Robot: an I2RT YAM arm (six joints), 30 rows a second.
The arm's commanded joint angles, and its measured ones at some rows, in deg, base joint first. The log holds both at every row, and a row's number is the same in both.
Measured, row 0:
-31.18, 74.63, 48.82, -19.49, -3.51, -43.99
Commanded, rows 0 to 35:
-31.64, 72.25, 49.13, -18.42, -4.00, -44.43
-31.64, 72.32, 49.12, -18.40, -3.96, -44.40
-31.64, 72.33, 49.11, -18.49, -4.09, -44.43
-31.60, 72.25, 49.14, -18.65, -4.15, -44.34
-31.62, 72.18, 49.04, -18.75, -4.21, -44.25
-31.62, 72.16, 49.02, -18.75, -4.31, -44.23
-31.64, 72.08, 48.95, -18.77, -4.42, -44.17
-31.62, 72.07, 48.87, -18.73, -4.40, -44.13
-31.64, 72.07, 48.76, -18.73, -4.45, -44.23
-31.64, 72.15, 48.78, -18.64, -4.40, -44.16
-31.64, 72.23, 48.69, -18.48, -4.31, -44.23
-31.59, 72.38, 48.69, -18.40, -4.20, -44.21
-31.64, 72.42, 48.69, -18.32, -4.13, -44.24
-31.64, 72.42, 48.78, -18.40, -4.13, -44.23
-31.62, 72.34, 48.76, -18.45, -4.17, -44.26
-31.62, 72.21, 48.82, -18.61, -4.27, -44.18
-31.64, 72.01, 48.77, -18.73, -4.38, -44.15
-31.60, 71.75, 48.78, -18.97, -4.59, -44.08
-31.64, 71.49, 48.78, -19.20, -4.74, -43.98
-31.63, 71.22, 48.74, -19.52, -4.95, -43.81
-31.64, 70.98, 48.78, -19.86, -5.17, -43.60
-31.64, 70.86, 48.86, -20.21, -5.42, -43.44
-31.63, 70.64, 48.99, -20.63, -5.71, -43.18
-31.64, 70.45, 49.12, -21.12, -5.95, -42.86
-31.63, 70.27, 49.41, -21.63, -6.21, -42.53
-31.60, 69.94, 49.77, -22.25, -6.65, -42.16
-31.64, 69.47, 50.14, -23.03, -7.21, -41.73
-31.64, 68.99, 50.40, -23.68, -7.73, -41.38
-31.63, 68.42, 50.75, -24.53, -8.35, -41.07
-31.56, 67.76, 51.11, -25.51, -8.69, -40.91
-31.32, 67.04, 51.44, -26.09, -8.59, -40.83
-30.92, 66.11, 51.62, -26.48, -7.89, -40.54
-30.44, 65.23, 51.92, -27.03, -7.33, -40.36
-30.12, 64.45, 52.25, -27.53, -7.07, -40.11
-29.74, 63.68, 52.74, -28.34, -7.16, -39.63
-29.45, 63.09, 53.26, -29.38, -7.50, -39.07
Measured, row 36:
-30.52, 65.98, 50.15, -26.41, -6.22, -41.45
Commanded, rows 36 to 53:
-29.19, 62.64, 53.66, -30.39, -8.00, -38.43
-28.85, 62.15, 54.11, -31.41, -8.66, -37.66
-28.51, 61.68, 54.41, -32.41, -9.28, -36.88
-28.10, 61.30, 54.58, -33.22, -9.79, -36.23
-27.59, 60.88, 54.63, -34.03, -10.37, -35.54
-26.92, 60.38, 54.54, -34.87, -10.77, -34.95
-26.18, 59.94, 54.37, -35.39, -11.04, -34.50
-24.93, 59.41, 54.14, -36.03, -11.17, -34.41
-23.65, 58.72, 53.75, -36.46, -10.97, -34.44
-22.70, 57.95, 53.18, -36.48, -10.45, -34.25
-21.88, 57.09, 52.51, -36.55, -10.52, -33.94
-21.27, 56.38, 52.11, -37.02, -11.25, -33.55
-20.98, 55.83, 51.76, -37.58, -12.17, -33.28
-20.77, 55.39, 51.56, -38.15, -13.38, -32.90
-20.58, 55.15, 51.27, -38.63, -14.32, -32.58
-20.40, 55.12, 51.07, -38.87, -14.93, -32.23
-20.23, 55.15, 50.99, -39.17, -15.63, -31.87
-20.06, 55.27, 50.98, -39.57, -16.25, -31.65
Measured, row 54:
-20.88, 55.68, 51.59, -37.34, -12.58, -34.15
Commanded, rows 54 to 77:
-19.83, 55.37, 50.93, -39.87, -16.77, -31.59
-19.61, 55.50, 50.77, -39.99, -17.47, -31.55
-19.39, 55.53, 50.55, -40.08, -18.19, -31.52
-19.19, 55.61, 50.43, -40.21, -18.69, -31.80
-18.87, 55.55, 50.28, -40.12, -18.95, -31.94
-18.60, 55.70, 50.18, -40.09, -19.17, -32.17
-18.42, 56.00, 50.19, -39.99, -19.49, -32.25
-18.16, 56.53, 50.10, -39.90, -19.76, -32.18
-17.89, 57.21, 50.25, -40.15, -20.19, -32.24
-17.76, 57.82, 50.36, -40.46, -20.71, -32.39
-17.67, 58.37, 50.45, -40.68, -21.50, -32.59
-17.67, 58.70, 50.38, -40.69, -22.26, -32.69
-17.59, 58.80, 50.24, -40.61, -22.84, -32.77
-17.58, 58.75, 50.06, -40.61, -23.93, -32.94
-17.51, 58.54, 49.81, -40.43, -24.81, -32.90
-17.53, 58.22, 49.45, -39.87, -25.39, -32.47
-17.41, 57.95, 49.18, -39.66, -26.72, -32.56
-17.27, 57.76, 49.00, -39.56, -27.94, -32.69
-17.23, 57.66, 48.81, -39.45, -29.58, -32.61
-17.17, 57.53, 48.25, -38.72, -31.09, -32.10
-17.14, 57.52, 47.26, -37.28, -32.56, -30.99
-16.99, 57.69, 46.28, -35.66, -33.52, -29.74
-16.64, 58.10, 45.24, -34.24, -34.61, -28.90
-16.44, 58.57, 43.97, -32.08, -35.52, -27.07
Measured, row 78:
-17.32, 58.54, 46.24, -36.71, -29.39, -31.22
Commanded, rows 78 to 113:
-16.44, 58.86, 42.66, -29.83, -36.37, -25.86
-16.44, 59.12, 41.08, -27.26, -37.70, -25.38
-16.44, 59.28, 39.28, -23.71, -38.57, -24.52
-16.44, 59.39, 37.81, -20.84, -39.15, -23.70
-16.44, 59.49, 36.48, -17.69, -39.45, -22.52
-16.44, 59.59, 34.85, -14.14, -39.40, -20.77
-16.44, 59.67, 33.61, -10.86, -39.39, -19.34
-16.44, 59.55, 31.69, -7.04, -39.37, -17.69
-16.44, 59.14, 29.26, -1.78, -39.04, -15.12
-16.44, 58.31, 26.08, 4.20, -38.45, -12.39
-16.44, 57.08, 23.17, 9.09, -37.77, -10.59
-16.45, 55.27, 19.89, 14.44, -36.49, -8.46
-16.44, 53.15, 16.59, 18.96, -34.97, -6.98
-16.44, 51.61, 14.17, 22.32, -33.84, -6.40
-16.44, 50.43, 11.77, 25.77, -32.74, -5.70
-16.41, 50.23, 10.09, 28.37, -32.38, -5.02
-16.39, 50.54, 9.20, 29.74, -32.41, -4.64
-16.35, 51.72, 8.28, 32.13, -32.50, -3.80
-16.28, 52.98, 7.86, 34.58, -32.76, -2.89
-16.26, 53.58, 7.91, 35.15, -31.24, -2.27
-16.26, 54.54, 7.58, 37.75, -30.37, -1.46
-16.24, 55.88, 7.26, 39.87, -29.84, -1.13
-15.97, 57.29, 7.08, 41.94, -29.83, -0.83
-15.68, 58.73, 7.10, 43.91, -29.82, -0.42
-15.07, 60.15, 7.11, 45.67, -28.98, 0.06
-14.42, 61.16, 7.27, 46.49, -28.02, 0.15
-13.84, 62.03, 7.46, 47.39, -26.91, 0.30
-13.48, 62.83, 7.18, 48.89, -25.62, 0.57
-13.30, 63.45, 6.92, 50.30, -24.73, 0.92
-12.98, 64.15, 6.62, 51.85, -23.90, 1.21
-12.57, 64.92, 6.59, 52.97, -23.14, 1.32
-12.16, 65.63, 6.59, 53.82, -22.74, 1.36
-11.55, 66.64, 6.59, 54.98, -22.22, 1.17
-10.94, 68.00, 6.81, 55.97, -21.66, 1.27
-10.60, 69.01, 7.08, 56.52, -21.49, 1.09
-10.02, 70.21, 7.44, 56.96, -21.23, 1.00
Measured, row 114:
-11.25, 68.47, 7.11, 50.85, -23.75, 0.03
